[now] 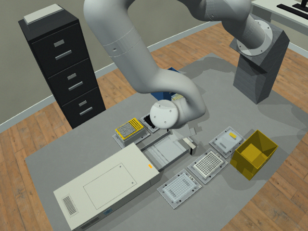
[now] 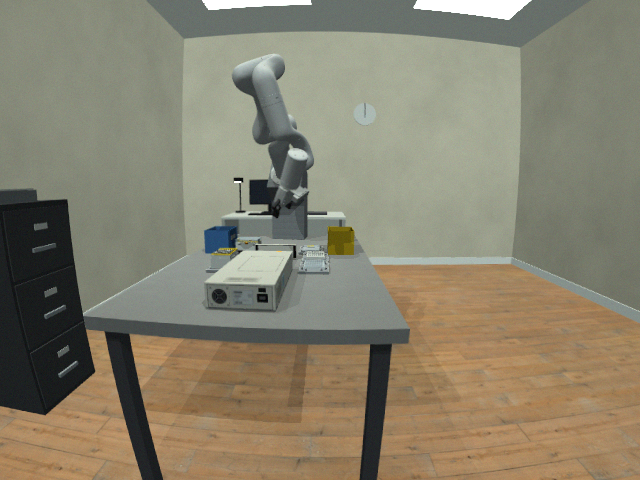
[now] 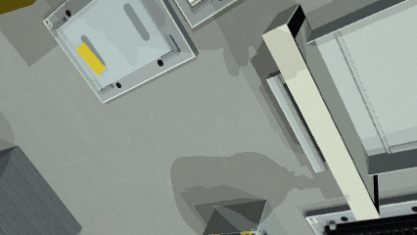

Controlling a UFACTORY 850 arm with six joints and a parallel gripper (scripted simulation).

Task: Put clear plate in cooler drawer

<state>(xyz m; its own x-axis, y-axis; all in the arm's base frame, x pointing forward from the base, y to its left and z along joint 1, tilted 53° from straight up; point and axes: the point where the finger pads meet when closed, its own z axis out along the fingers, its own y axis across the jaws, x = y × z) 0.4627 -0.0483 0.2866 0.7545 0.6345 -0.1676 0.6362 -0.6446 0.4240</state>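
Right now the clear plate is 20 cm ahead of my hand, 9 cm to the left of it and 21 cm below it. From my hand the other things lie so: work nest N1 (20 cm ahead, 9 cm to the left, 23 cm below); white well plate (3 cm ahead, 15 cm to the left, 21 cm below); drawer (8 cm ahead, 7 cm to the right, 19 cm below).
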